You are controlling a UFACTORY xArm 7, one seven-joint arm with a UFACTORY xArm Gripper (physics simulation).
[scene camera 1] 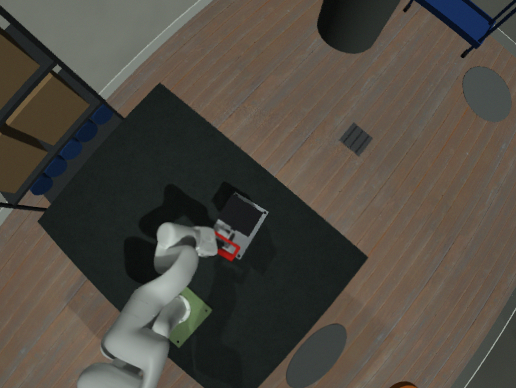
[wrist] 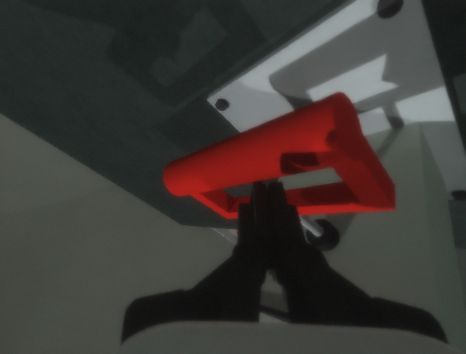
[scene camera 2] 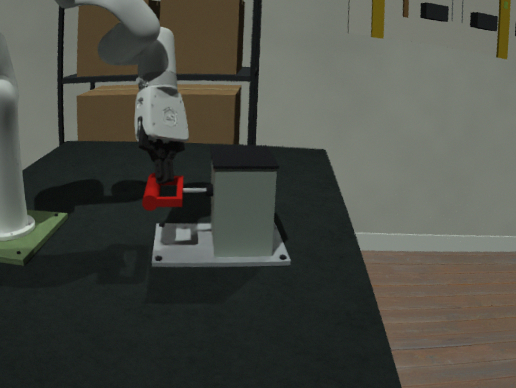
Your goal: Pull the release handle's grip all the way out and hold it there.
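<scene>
The release handle's red grip [scene camera 1: 226,254] [scene camera 2: 150,194] [wrist: 260,145] is the thick bar of a rectangular loop. A stretch of pale rod [scene camera 2: 195,190] [wrist: 311,225] shows between the loop and the black collar [scene camera 2: 210,190] [wrist: 327,236] on the grey-green housing [scene camera 1: 243,215] [scene camera 2: 244,212] [wrist: 390,260]. My gripper [scene camera 2: 164,179] [wrist: 263,200] is shut and empty, pointing down. Its closed fingertips are at the loop's opening, between the grip bar and the crosspiece, close behind the bar. Whether they touch the bar I cannot tell. In scene camera 1 my fingers are hidden under the wrist.
The housing stands on a pale baseplate [scene camera 1: 254,235] [scene camera 2: 185,256] [wrist: 250,100] bolted to the dark table top [scene camera 1: 300,260] [scene camera 2: 300,325]. A green mounting plate [scene camera 1: 195,327] [scene camera 2: 42,232] lies under the arm's base. A shelf rack [scene camera 2: 254,100] with cardboard boxes [scene camera 2: 210,112] stands behind.
</scene>
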